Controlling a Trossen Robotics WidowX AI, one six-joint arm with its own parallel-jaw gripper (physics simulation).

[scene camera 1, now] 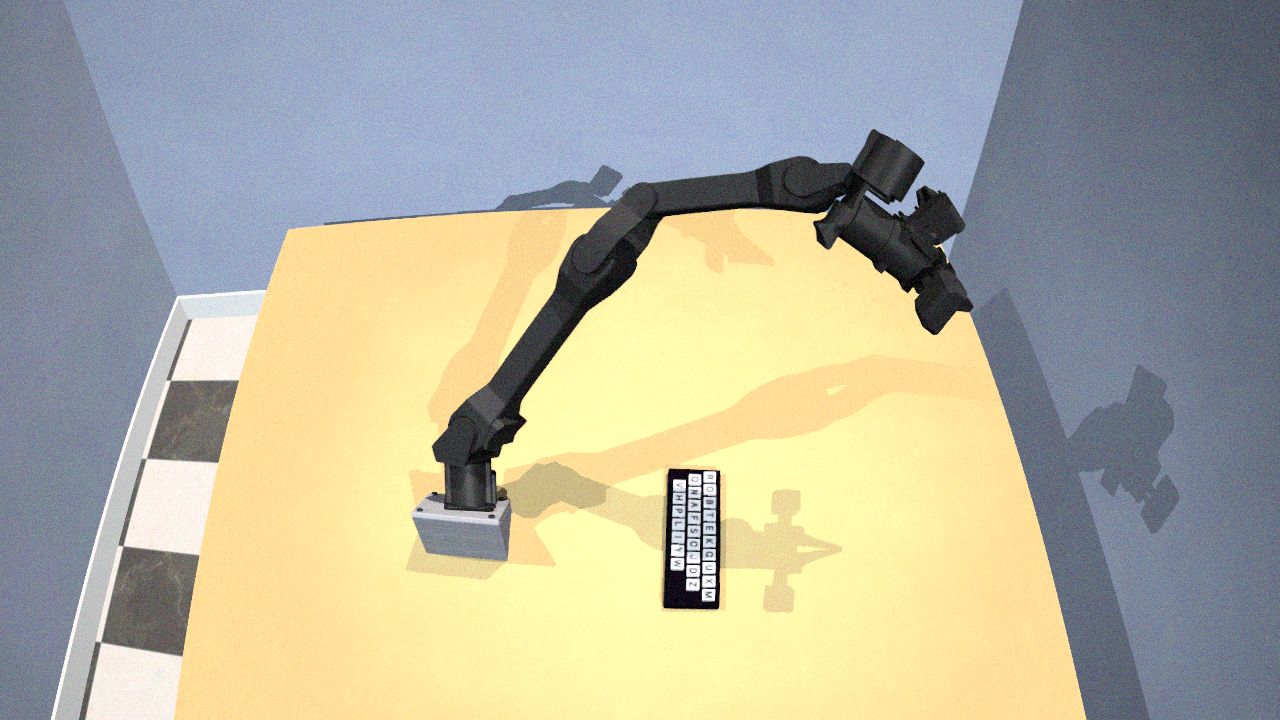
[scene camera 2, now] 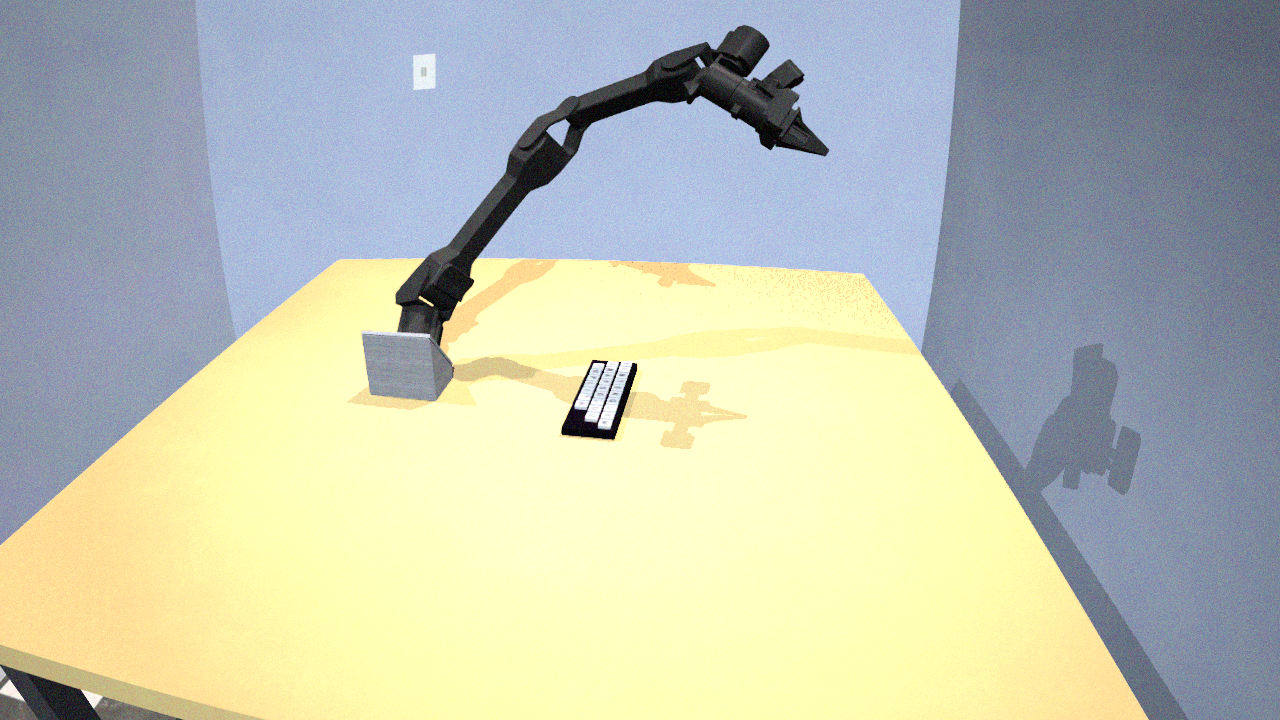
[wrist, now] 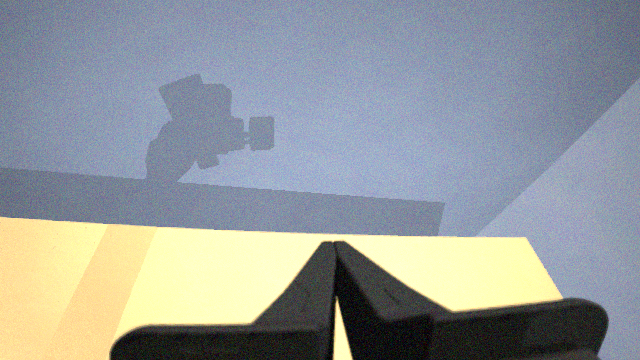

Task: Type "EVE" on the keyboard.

my gripper: scene camera 1 970,308; scene camera 2 827,153; wrist 332,251
